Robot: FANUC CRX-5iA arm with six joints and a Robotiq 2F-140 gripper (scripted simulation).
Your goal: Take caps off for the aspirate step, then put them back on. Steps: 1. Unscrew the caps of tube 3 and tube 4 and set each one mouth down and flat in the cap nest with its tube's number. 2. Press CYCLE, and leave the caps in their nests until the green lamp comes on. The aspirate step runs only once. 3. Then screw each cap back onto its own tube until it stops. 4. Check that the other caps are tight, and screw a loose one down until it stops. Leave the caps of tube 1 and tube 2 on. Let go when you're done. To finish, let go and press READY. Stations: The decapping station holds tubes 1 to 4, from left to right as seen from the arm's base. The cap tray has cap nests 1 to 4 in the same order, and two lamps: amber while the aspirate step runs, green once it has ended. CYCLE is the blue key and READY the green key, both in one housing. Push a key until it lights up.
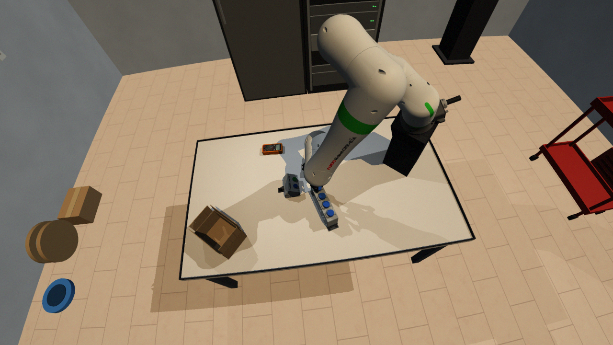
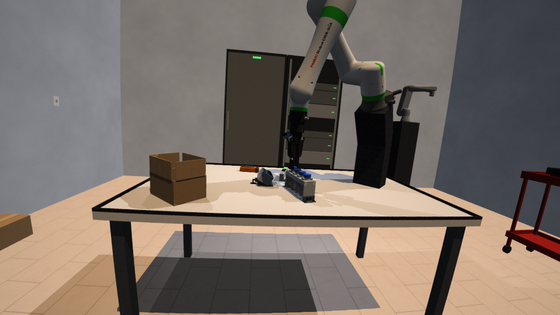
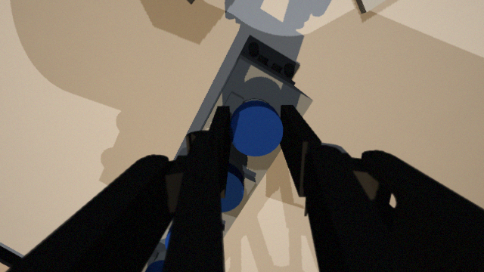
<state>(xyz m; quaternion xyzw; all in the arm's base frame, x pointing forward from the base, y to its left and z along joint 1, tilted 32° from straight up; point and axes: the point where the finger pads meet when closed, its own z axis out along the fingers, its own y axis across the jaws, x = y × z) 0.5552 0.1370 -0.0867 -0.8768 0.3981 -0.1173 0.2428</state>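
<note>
Now: the blue cap 1 cm behind my hand, 5 cm to the left of it and 3 cm below it. From my hand the other things lie so: blue cycle key (12 cm ahead, 6 cm to the right, 8 cm below); key housing (14 cm ahead, 8 cm to the right, 9 cm below); green ready key (12 cm ahead, 10 cm to the right, 8 cm below).
</note>
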